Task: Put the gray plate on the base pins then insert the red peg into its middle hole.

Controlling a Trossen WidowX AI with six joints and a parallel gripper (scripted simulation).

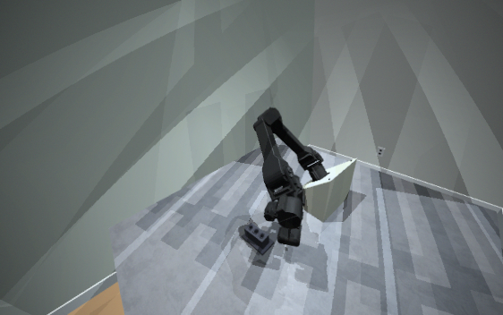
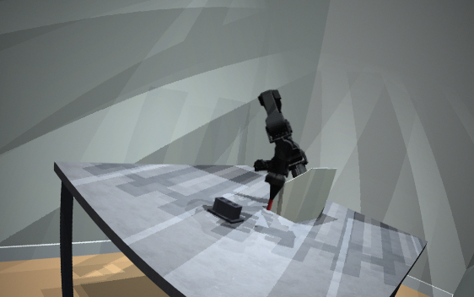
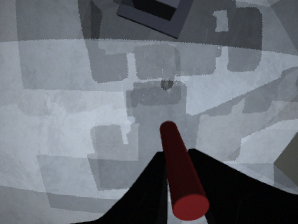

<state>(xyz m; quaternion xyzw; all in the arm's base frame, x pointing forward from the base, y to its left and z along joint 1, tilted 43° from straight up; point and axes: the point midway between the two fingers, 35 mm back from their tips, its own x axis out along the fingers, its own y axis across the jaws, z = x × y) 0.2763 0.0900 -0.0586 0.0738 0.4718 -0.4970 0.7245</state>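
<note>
Now: gripper tip 80 mm short of the gray plate, 120 mm to the left of it and 70 mm above it. From my gripper tip the other things lie so: base (70 mm ahead, 120 mm to the right, 110 mm below); red peg (right at my gripper tip).
</note>
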